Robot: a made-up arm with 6 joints. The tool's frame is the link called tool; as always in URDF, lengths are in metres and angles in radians. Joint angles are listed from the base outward.
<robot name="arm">
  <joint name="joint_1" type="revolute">
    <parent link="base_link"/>
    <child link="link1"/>
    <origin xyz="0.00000 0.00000 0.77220" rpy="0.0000 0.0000 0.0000"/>
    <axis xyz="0 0 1"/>
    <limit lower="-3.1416" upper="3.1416"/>
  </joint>
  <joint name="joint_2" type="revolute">
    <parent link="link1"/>
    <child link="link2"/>
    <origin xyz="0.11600 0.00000 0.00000" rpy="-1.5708 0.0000 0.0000"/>
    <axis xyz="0 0 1"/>
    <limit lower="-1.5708" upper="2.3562"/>
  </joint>
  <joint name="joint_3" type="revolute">
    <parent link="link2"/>
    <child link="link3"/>
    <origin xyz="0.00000 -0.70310 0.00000" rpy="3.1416 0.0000 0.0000"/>
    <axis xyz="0 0 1"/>
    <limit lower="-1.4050" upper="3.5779"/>
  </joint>
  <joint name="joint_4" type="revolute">
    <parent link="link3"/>
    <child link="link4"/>
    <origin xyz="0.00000 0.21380 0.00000" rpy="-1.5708 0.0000 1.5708"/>
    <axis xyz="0 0 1"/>
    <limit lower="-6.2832" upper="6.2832"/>
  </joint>
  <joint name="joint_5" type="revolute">
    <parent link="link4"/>
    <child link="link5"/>
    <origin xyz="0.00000 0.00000 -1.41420" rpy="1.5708 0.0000 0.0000"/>
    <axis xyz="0 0 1"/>
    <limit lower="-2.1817" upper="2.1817"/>
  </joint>
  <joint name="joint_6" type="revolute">
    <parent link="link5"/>
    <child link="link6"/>
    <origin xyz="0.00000 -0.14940 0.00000" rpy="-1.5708 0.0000 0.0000"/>
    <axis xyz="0 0 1"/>
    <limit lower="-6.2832" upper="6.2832"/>
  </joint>
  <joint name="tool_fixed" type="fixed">
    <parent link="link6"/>
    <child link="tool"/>
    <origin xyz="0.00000 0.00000 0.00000" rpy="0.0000 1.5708 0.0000"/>
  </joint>
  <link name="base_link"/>
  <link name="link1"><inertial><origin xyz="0.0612 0.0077 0.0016"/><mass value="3.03"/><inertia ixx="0.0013" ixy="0" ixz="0" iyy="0.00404" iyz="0" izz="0.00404"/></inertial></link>
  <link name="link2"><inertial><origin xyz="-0.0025 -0.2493 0.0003"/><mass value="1.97"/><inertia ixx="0.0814" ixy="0" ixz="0" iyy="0.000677" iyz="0" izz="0.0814"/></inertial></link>
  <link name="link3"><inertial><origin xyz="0.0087 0.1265 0.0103"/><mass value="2.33"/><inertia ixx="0.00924" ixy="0" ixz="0" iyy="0.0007" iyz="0" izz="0.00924"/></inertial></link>
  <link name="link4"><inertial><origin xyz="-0.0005 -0.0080 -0.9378"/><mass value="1.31"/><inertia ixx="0.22" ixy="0" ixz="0" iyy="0.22" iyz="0" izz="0.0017"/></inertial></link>
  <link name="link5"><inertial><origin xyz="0.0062 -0.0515 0.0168"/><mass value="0.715"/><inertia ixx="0.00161" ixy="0" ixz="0" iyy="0.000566" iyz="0" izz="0.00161"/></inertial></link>
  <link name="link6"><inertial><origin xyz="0.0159 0.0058 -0.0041"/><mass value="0.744"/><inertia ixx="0.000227" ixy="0" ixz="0" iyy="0.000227" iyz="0" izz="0.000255"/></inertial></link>
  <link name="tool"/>
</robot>
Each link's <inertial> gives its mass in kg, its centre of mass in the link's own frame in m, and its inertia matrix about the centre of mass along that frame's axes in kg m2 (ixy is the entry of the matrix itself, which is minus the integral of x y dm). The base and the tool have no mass. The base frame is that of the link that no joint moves.
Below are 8 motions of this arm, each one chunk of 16 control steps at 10 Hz.
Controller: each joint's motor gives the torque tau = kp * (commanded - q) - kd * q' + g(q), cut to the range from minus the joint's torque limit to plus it. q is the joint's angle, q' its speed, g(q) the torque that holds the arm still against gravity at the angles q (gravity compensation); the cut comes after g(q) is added. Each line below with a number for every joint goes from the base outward.
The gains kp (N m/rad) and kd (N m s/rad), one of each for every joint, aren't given. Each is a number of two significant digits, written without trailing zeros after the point. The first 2 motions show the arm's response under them.
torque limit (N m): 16 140 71 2.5 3.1 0.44
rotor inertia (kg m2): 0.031 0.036 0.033 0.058 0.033 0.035
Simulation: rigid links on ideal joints. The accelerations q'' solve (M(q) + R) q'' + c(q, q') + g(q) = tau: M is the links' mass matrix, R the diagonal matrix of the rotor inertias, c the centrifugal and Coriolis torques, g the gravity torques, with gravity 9.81 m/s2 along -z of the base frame. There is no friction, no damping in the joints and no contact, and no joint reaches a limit. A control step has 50 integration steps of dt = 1/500 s. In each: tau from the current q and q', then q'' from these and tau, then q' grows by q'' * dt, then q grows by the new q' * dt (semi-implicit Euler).
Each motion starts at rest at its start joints. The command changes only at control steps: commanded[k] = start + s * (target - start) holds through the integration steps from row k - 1 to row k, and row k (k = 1, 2, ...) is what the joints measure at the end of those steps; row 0 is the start. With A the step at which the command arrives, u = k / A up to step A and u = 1 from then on. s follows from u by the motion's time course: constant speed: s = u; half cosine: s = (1 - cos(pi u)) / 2; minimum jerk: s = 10 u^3 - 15 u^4 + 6 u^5; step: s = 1 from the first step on.
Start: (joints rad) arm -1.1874 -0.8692 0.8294 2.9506 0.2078 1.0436
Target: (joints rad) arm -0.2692 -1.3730 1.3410 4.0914 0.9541 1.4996
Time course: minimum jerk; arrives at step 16
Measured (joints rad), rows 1 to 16:
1: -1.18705 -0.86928 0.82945 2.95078 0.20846 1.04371
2: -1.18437 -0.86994 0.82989 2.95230 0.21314 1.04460
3: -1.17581 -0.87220 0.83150 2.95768 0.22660 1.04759
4: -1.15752 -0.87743 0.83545 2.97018 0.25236 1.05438
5: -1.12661 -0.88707 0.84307 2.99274 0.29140 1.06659
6: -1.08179 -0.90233 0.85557 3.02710 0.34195 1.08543
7: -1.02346 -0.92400 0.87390 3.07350 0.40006 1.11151
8: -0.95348 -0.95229 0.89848 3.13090 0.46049 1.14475
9: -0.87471 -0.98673 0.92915 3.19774 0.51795 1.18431
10: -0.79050 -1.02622 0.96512 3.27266 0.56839 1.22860
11: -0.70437 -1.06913 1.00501 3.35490 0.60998 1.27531
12: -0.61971 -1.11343 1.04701 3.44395 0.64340 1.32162
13: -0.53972 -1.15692 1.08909 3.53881 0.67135 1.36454
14: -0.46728 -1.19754 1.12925 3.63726 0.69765 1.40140
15: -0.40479 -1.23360 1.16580 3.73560 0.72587 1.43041
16: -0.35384 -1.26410 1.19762 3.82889 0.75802 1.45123
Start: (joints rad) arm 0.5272 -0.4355 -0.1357 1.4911 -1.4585 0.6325
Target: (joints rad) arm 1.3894 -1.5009 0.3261 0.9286 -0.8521 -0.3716
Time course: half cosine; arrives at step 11
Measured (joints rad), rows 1 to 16:
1: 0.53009 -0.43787 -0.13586 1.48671 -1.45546 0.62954
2: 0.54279 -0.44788 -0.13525 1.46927 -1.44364 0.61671
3: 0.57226 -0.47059 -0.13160 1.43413 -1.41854 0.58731
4: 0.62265 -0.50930 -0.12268 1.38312 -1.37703 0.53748
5: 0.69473 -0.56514 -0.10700 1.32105 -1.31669 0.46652
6: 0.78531 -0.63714 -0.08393 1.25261 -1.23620 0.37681
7: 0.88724 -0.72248 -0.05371 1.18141 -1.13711 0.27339
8: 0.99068 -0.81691 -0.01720 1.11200 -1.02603 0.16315
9: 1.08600 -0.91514 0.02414 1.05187 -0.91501 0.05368
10: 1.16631 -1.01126 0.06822 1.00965 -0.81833 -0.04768
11: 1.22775 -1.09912 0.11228 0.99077 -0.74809 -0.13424
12: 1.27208 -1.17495 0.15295 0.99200 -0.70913 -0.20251
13: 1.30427 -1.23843 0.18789 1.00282 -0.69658 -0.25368
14: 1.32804 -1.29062 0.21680 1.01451 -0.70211 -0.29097
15: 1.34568 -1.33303 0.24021 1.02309 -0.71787 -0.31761
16: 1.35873 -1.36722 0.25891 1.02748 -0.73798 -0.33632
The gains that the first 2 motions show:
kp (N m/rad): 150 300 150 1.7 2.3 1.9
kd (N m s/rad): 47 160 98 0.9 0.87 0.7
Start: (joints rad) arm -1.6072 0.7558 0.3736 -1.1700 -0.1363 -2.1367
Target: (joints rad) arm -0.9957 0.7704 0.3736 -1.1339 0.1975 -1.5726
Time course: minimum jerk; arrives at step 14
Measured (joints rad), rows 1 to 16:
1: -1.60706 0.75581 0.37360 -1.16990 -0.13573 -2.13638
2: -1.60594 0.75586 0.37360 -1.16918 -0.13166 -2.13402
3: -1.60187 0.75600 0.37359 -1.16701 -0.11976 -2.12659
4: -1.59205 0.75631 0.37360 -1.16284 -0.09684 -2.11098
5: -1.57349 0.75684 0.37365 -1.15672 -0.06232 -2.08508
6: -1.54393 0.75763 0.37377 -1.14948 -0.01888 -2.04829
7: -1.50235 0.75869 0.37401 -1.14229 0.02860 -2.00164
8: -1.44876 0.76003 0.37439 -1.13592 0.07571 -1.94739
9: -1.38454 0.76157 0.37490 -1.13085 0.11733 -1.88889
10: -1.31304 0.76322 0.37549 -1.12747 0.14723 -1.83022
11: -1.23890 0.76483 0.37607 -1.12581 0.16204 -1.77535
12: -1.16722 0.76628 0.37652 -1.12584 0.16153 -1.72760
13: -1.10285 0.76746 0.37674 -1.12760 0.14809 -1.68914
14: -1.04949 0.76834 0.37671 -1.13100 0.12668 -1.66039
15: -1.00891 0.76898 0.37645 -1.13552 0.10430 -1.63977
16: -0.98098 0.76944 0.37605 -1.14026 0.08702 -1.62492

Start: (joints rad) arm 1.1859 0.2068 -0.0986 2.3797 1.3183 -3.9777
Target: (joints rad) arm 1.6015 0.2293 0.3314 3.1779 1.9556 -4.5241
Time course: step
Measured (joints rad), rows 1 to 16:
1: 1.20088 0.22099 -0.05383 2.50058 1.41180 -4.05147
2: 1.24203 0.22540 -0.00158 2.67289 1.52432 -4.17083
3: 1.30715 0.22644 0.04662 2.82690 1.62222 -4.26989
4: 1.38447 0.22676 0.08886 2.93363 1.69798 -4.34176
5: 1.45585 0.22682 0.12518 2.98294 1.75435 -4.39112
6: 1.51337 0.22665 0.15621 2.99558 1.79809 -4.42519
7: 1.55535 0.22632 0.18267 2.99316 1.83389 -4.44945
8: 1.58327 0.22592 0.20523 2.98973 1.86364 -4.46734
9: 1.59991 0.22555 0.22447 2.99198 1.88793 -4.48090
10: 1.60837 0.22529 0.24083 3.00154 1.90718 -4.49138
11: 1.61146 0.22517 0.25472 3.01728 1.92196 -4.49954
12: 1.61138 0.22519 0.26648 3.03694 1.93298 -4.50589
13: 1.60975 0.22531 0.27643 3.05816 1.94096 -4.51079
14: 1.60760 0.22552 0.28483 3.07901 1.94659 -4.51453
15: 1.60552 0.22578 0.29193 3.09814 1.95047 -4.51734
16: 1.60381 0.22606 0.29794 3.11481 1.95306 -4.51941

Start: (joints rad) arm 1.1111 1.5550 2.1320 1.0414 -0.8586 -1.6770
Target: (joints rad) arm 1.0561 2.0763 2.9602 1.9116 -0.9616 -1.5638
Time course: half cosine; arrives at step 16
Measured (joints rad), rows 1 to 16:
1: 1.11107 1.55580 2.13313 1.04206 -0.85835 -1.67679
2: 1.11091 1.55888 2.13745 1.04528 -0.85778 -1.67594
3: 1.11046 1.56547 2.14660 1.05338 -0.85731 -1.67406
4: 1.10955 1.57645 2.16173 1.06822 -0.85747 -1.67092
5: 1.10801 1.59232 2.18356 1.09103 -0.85870 -1.66642
6: 1.10573 1.61324 2.21237 1.12239 -0.86131 -1.66059
7: 1.10263 1.63906 2.24800 1.16227 -0.86546 -1.65354
8: 1.09874 1.66928 2.28993 1.21009 -0.87123 -1.64546
9: 1.09414 1.70317 2.33725 1.26476 -0.87855 -1.63660
10: 1.08896 1.73977 2.38880 1.32482 -0.88727 -1.62728
11: 1.08342 1.77794 2.44314 1.38849 -0.89716 -1.61781
12: 1.07775 1.81643 2.49870 1.45378 -0.90792 -1.60855
13: 1.07224 1.85393 2.55378 1.51861 -0.91919 -1.59985
14: 1.06715 1.88915 2.60664 1.58087 -0.93055 -1.59203
15: 1.06275 1.92084 2.65557 1.63852 -0.94158 -1.58538
16: 1.05925 1.94790 2.69896 1.68963 -0.95182 -1.58016

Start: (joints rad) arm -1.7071 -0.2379 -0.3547 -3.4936 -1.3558 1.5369
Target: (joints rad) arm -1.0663 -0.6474 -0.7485 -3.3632 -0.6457 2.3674
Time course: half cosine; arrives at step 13
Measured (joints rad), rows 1 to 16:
1: -1.70588 -0.23880 -0.35555 -3.49548 -1.35392 1.53864
2: -1.70023 -0.24231 -0.35875 -3.50220 -1.34641 1.54630
3: -1.68650 -0.24984 -0.36540 -3.51394 -1.33007 1.56402
4: -1.66206 -0.26226 -0.37621 -3.52792 -1.30276 1.59443
5: -1.62575 -0.27994 -0.39144 -3.54021 -1.26349 1.63843
6: -1.57785 -0.30274 -0.41100 -3.54716 -1.21239 1.69543
7: -1.52004 -0.33010 -0.43443 -3.54621 -1.15084 1.76356
8: -1.45505 -0.36105 -0.46098 -3.53616 -1.08144 1.84000
9: -1.38642 -0.39432 -0.48962 -3.51729 -1.00783 1.92117
10: -1.31812 -0.42844 -0.51917 -3.49109 -0.93437 2.00303
11: -1.25417 -0.46177 -0.54831 -3.45996 -0.86554 2.08130
12: -1.19837 -0.49266 -0.57571 -3.42672 -0.80545 2.15173
13: -1.15396 -0.51953 -0.60007 -3.39416 -0.75740 2.21035
14: -1.12209 -0.54189 -0.62104 -3.36614 -0.72242 2.25538
15: -1.10089 -0.56037 -0.63909 -3.34627 -0.69847 2.28828
16: -1.08739 -0.57561 -0.65463 -3.33501 -0.68241 2.31173

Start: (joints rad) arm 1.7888 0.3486 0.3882 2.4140 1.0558 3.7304
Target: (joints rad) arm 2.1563 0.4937 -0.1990 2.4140 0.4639 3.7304
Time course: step
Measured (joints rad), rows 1 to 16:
1: 1.80057 0.34644 0.33597 2.36092 0.92638 3.73153
2: 1.83385 0.36461 0.26906 2.32927 0.75843 3.72850
3: 1.88560 0.38834 0.20265 2.33773 0.62157 3.72255
4: 1.94905 0.41133 0.14208 2.36073 0.53764 3.71860
5: 2.01183 0.43100 0.08902 2.37990 0.50762 3.71933
6: 2.06667 0.44680 0.04345 2.39244 0.50947 3.72314
7: 2.11015 0.45906 0.00472 2.39976 0.52383 3.72788
8: 2.14143 0.46837 -0.02799 2.40384 0.53896 3.73211
9: 2.16148 0.47537 -0.05550 2.40639 0.54904 3.73515
10: 2.17230 0.48061 -0.07856 2.40851 0.55222 3.73684
11: 2.17631 0.48452 -0.09787 2.41074 0.54898 3.73733
12: 2.17586 0.48741 -0.11401 2.41318 0.54097 3.73694
13: 2.17291 0.48953 -0.12751 2.41566 0.53020 3.73601
14: 2.16895 0.49108 -0.13880 2.41794 0.51848 3.73483
15: 2.16497 0.49219 -0.14826 2.41984 0.50719 3.73365
16: 2.16153 0.49298 -0.15620 2.42124 0.49718 3.73259

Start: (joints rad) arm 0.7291 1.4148 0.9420 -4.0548 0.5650 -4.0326
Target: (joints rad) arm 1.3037 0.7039 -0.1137 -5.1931 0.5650 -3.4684
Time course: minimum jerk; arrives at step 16
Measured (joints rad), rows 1 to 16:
1: 0.72917 1.41456 0.94165 -4.05498 0.56476 -4.03241
2: 0.72973 1.41285 0.93915 -4.05640 0.56311 -4.03099
3: 0.73189 1.40774 0.93187 -4.06121 0.55862 -4.02644
4: 0.73735 1.39717 0.91717 -4.07235 0.55028 -4.01659
5: 0.74820 1.37939 0.89288 -4.09314 0.53784 -3.99957
6: 0.76653 1.35322 0.85768 -4.12667 0.52180 -3.97416
7: 0.79401 1.31828 0.81128 -4.17531 0.50353 -3.94002
8: 0.83152 1.27502 0.75442 -4.24009 0.48522 -3.89771
9: 0.87922 1.22470 0.68878 -4.32019 0.46915 -3.84873
10: 0.93615 1.16927 0.61684 -4.41285 0.45883 -3.79530
11: 1.00001 1.11122 0.54153 -4.51347 0.45843 -3.74022
12: 1.06745 1.05330 0.46601 -4.61607 0.47070 -3.68662
13: 1.13440 0.99824 0.39329 -4.71418 0.49608 -3.63752
14: 1.19649 0.94837 0.32595 -4.80191 0.53194 -3.59540
15: 1.24975 0.90526 0.26579 -4.87504 0.57296 -3.56175
16: 1.29134 0.86935 0.21335 -4.93216 0.61223 -3.53666

